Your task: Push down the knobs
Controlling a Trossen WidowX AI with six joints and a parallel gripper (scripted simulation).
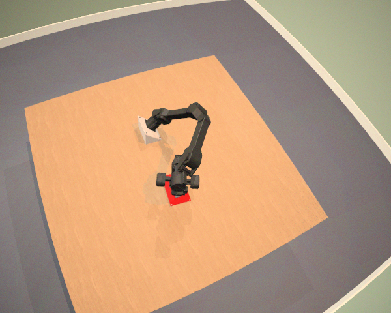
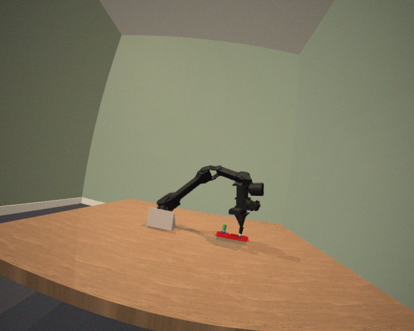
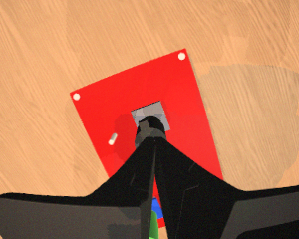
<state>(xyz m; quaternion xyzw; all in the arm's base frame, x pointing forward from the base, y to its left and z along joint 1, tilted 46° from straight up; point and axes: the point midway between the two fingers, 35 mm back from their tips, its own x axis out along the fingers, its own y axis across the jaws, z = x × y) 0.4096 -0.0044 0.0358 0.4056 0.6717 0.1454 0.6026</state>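
My gripper tip is 10 mm above the black knob. Round my gripper tip: green knob 80 mm behind, 30 mm to the left, 30 mm below.
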